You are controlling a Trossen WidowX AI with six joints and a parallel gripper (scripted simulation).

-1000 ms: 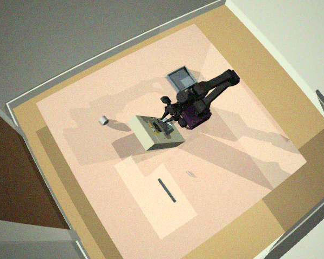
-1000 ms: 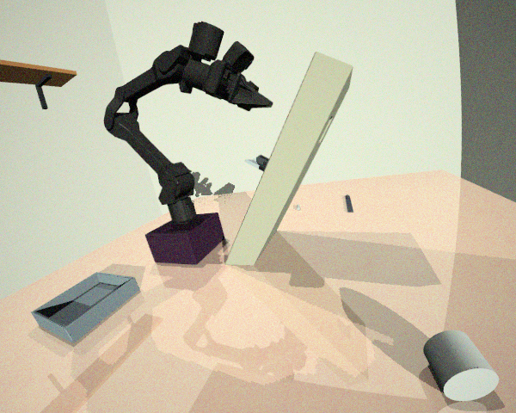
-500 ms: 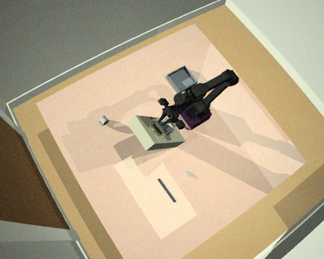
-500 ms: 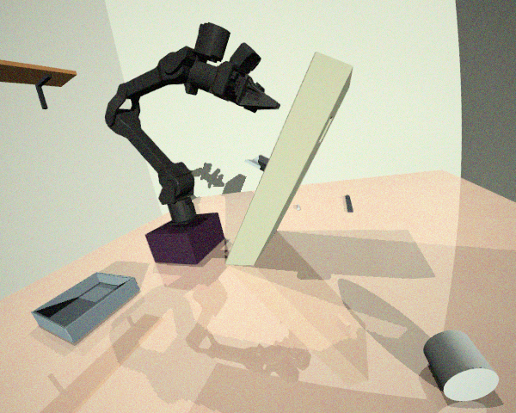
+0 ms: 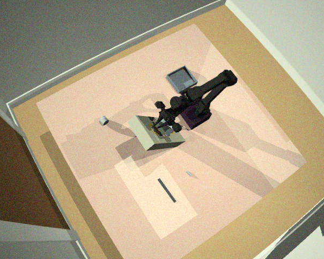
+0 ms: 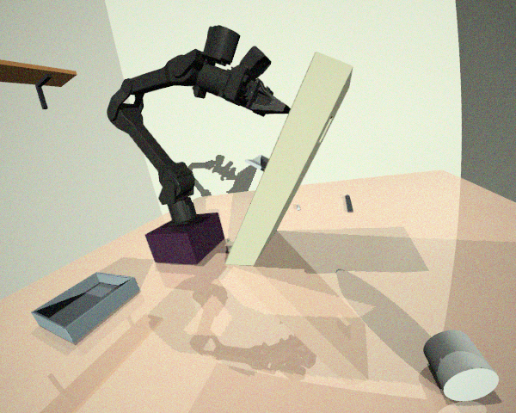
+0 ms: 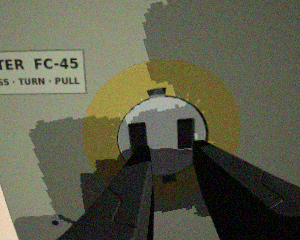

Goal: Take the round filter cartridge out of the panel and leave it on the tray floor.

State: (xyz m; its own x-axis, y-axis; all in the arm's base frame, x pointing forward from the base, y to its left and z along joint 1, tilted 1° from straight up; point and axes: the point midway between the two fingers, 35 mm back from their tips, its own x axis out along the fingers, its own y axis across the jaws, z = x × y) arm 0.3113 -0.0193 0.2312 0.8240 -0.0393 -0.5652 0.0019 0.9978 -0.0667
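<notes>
My gripper tip is 30 mm short of the round filter cartridge and 30 mm above it. The rest, counted from my gripper tip: blue-grey tray (420 mm behind, 280 mm below, 260 mm to the right).
</notes>
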